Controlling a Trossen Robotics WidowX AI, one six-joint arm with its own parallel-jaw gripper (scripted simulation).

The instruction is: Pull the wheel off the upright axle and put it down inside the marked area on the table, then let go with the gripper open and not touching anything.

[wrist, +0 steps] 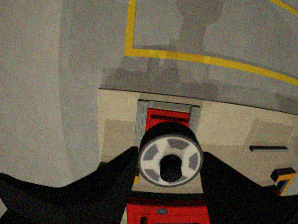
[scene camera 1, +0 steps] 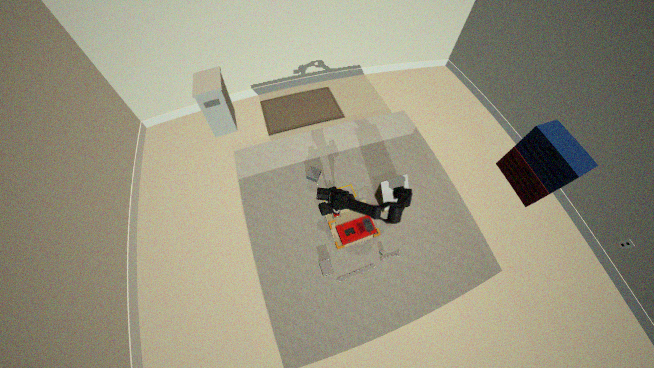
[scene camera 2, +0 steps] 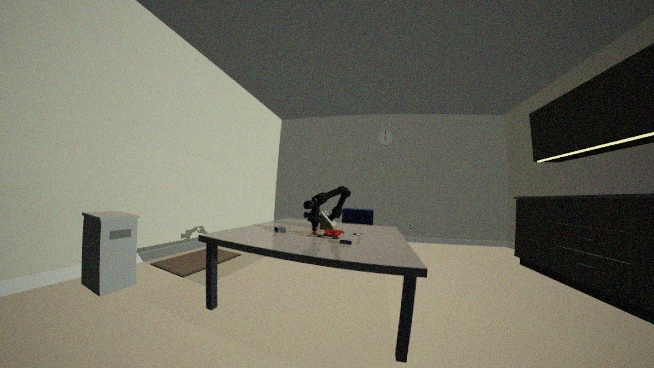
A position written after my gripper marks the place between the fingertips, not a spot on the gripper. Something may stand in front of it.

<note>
I see my gripper (wrist: 169, 155) and a red fixture (scene camera 1: 349, 232).
</note>
